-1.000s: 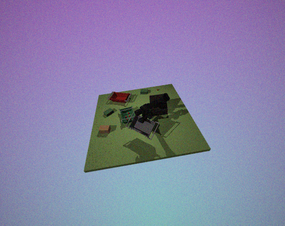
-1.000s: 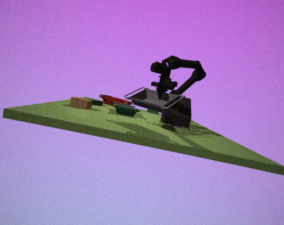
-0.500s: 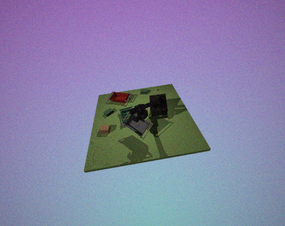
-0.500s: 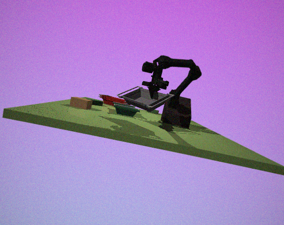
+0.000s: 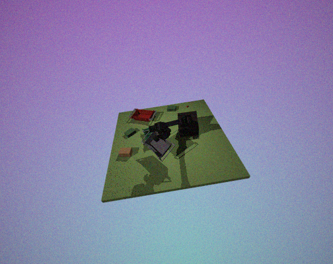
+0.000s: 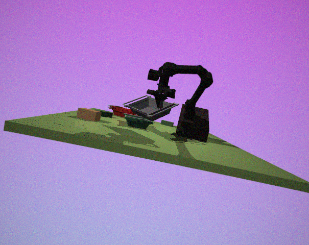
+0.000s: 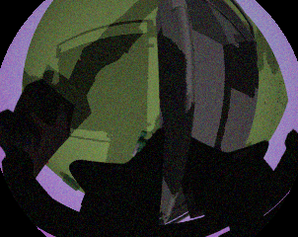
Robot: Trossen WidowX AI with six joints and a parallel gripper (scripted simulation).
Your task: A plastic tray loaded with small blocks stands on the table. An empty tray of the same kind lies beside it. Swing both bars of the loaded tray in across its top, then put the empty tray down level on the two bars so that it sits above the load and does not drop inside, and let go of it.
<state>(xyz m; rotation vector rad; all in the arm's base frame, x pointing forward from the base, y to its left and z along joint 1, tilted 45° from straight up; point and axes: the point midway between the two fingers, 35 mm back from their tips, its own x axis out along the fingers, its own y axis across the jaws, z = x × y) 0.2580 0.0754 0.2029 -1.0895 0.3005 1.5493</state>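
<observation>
My gripper tip is 7 cm short of the grey tray and 4 cm to the right of it. From my gripper tip the other things lie so: tan block 41 cm ahead, 7 cm to the right, 14 cm below.
</observation>
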